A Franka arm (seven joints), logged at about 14 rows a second.
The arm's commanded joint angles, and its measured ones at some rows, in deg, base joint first. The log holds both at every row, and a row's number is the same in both.
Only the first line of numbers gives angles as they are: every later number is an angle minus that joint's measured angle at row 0.
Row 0, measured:
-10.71 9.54 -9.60 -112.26 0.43 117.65 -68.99
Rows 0 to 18, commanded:
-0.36 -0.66 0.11 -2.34 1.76 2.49 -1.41
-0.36 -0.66 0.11 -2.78 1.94 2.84 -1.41
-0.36 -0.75 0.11 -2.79 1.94 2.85 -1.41
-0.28 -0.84 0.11 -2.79 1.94 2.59 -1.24
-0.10 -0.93 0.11 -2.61 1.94 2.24 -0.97
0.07 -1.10 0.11 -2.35 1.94 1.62 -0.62
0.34 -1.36 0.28 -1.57 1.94 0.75 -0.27
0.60 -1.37 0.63 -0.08 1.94 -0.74 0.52
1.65 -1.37 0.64 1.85 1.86 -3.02 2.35
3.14 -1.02 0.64 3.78 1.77 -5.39 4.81
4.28 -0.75 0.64 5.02 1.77 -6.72 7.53
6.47 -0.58 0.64 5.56 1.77 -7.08 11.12
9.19 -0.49 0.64 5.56 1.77 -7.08 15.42
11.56 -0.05 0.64 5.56 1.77 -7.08 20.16
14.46 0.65 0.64 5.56 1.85 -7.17 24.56
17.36 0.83 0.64 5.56 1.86 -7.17 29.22
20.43 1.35 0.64 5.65 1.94 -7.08 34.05
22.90 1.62 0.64 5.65 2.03 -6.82 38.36
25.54 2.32 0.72 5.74 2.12 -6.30 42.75
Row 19, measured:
21.80 0.83 1.30 4.35 1.11 -6.00 36.16
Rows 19 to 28, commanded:
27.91 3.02 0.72 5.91 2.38 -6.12 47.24
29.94 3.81 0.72 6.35 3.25 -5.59 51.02
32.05 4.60 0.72 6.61 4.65 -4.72 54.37
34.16 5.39 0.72 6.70 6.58 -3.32 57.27
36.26 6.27 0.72 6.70 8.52 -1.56 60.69
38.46 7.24 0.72 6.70 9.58 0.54 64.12
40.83 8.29 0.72 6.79 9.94 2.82 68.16
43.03 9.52 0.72 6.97 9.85 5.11 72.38
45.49 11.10 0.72 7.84 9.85 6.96 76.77
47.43 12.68 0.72 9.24 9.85 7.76 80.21
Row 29, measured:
44.07 8.74 1.40 5.21 8.55 6.15 74.23
